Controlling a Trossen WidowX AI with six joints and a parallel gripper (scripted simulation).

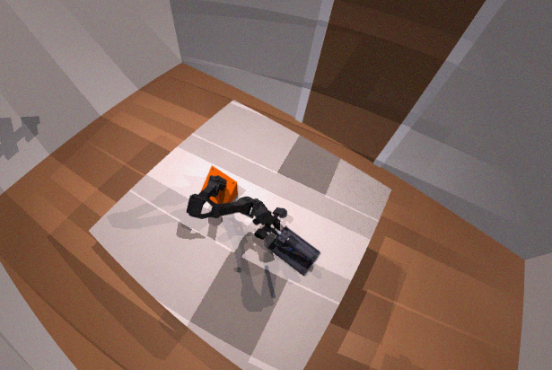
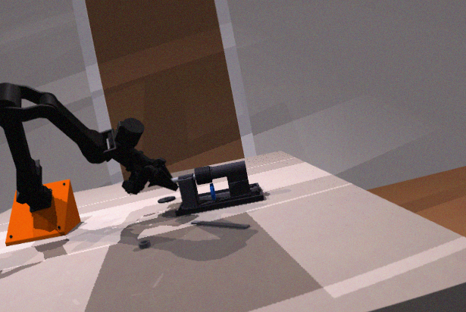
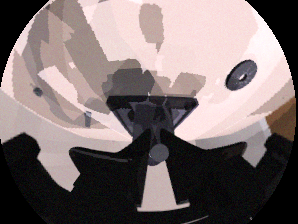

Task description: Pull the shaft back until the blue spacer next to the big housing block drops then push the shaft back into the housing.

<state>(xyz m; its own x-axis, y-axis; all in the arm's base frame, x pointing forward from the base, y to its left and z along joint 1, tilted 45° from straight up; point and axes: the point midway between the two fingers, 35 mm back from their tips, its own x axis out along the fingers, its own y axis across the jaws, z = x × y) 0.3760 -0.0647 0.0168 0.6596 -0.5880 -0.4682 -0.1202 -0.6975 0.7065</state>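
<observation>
The grey shaft is 5 cm ahead of my gripper tip, 1 cm to the right of it and 3 cm above it. Round my gripper tip: flat bar (8 cm ahead, 21 cm to the right, 5 cm below); then blue spacer (9 cm ahead, 1 cm to the right, 3 cm below).
</observation>
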